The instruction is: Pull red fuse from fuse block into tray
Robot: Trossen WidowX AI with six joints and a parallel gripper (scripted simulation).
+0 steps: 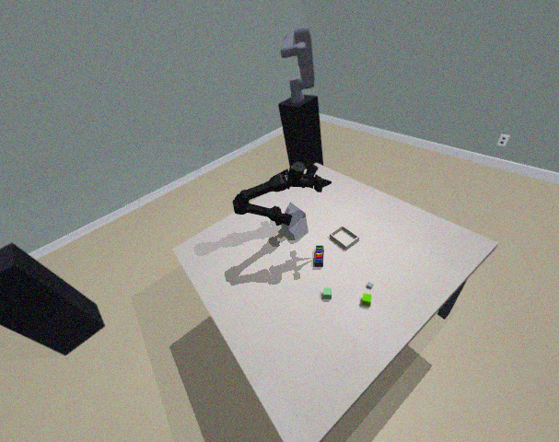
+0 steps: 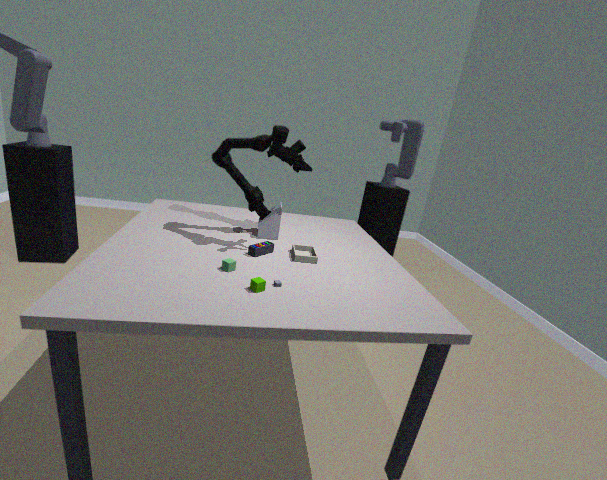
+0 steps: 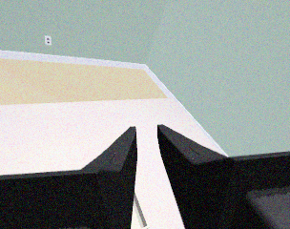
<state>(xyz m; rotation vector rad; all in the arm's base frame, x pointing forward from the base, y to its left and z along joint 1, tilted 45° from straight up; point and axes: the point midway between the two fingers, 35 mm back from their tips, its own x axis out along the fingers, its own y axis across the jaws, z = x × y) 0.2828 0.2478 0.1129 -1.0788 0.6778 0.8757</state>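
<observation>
Now: the red fuse 50 mm ahead of my gripper tip, 200 mm to the right of it and 360 mm below it. Also, from my gripper tip: grey tray (60 mm ahead, 10 mm to the left, 380 mm below); yellow fuse (40 mm ahead, 190 mm to the right, 360 mm below); purple fuse (30 mm ahead, 170 mm to the right, 360 mm below).
</observation>
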